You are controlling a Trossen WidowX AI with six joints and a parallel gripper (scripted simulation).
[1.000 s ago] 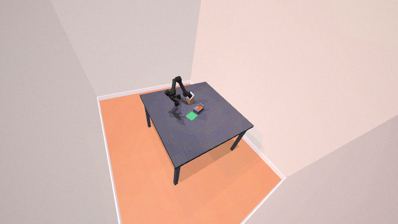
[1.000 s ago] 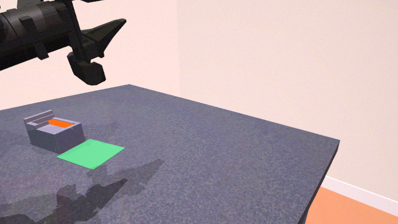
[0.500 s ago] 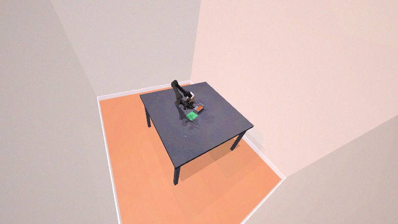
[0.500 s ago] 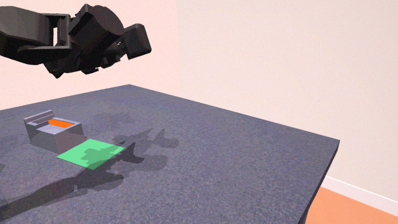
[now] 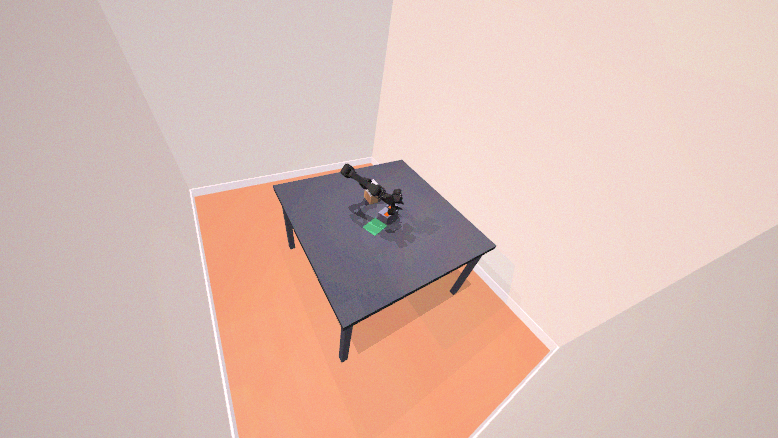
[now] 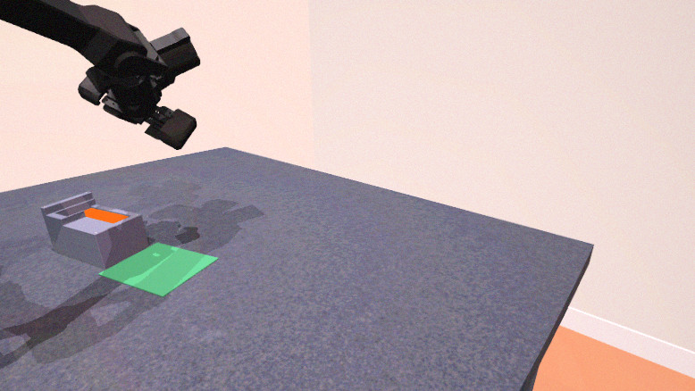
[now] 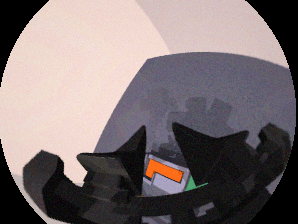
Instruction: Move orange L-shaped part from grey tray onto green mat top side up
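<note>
My gripper tip is 130 mm past the orange L-shaped part and 160 mm above it. From my gripper tip the other things lie so: green mat (70 mm behind, 160 mm to the right, 220 mm below).
</note>
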